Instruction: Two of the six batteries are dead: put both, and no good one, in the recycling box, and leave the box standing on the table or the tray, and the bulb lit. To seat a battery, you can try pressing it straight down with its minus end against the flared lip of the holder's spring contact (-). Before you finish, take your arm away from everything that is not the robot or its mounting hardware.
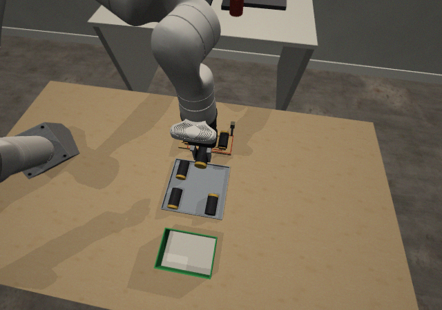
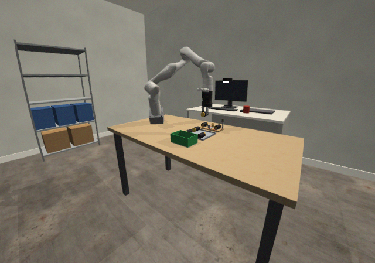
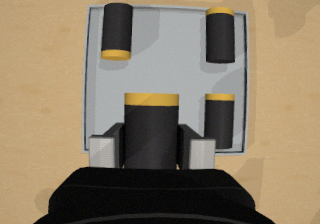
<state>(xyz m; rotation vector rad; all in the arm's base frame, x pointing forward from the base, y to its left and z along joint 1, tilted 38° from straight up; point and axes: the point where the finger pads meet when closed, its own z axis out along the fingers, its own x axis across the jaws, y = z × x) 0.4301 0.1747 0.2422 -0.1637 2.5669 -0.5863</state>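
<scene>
The grey tray is 16 cm below my hand, 5 cm to the right of it and 2 cm behind it. From my hand the other things lie so: green recycling box: 24 cm to the right, 14 cm below.
</scene>
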